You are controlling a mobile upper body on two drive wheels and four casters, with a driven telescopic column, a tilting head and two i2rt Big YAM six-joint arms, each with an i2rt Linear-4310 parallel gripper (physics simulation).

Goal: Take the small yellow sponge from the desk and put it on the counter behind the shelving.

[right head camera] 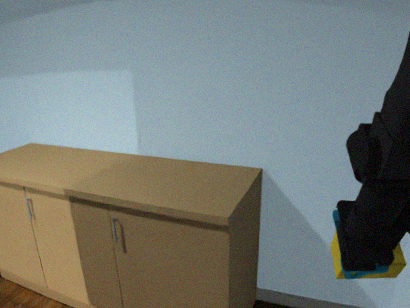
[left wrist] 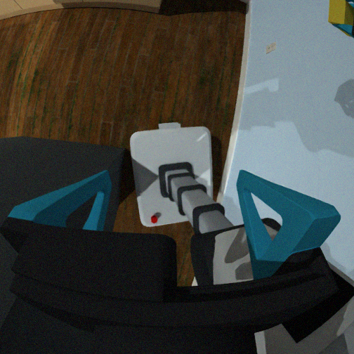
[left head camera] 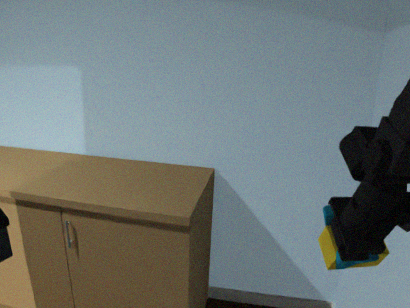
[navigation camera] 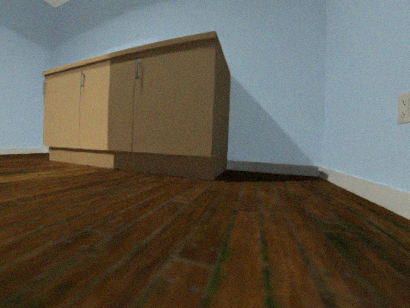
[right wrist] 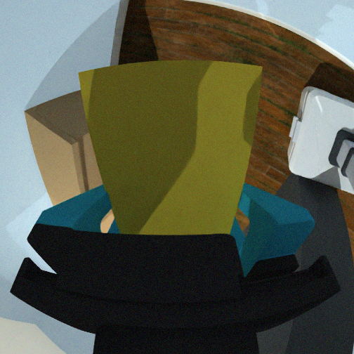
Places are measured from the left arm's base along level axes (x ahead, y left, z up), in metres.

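Where they show: right gripper, fingertip midpoint: (right head camera: 347, 260) (left head camera: 334, 252).
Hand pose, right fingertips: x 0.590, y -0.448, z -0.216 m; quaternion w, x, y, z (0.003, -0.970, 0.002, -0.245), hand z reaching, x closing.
Note:
Each offset is from my right fingertips to the top centre of the thing. Level surfaces: height alone.
The yellow sponge @[0.010 m back, 0.027 m right, 0.054 m up] (left head camera: 328, 248) (right head camera: 399, 262) (left wrist: 340, 11) (right wrist: 175, 135) is a block held between the teal fingers of my right gripper (right wrist: 174, 177), which is shut on it. In both head views it hangs in front of the wall, to the right of the counter and apart from it. The wooden counter (left head camera: 125, 182) (right head camera: 165, 177) (right wrist: 47, 155) (navigation camera: 170, 100) has a flat top and doors with metal handles. My left gripper (left wrist: 173, 177) is open and empty, its fingers wide apart. The desk cannot be made out.
Blue walls (left head camera: 225, 90) (navigation camera: 275, 75) stand behind the counter and at the right. A wall outlet @[0.300 m ahead, 0.500 m right, 0.736 m down] (left wrist: 270, 48) (navigation camera: 403, 108) shows. A dark grey surface (left wrist: 50, 175) (right wrist: 320, 225) lies beside the robot's white base (left wrist: 172, 145) (right wrist: 320, 130). Wooden floor @[1.193 m down] (navigation camera: 200, 240) stretches before the counter.

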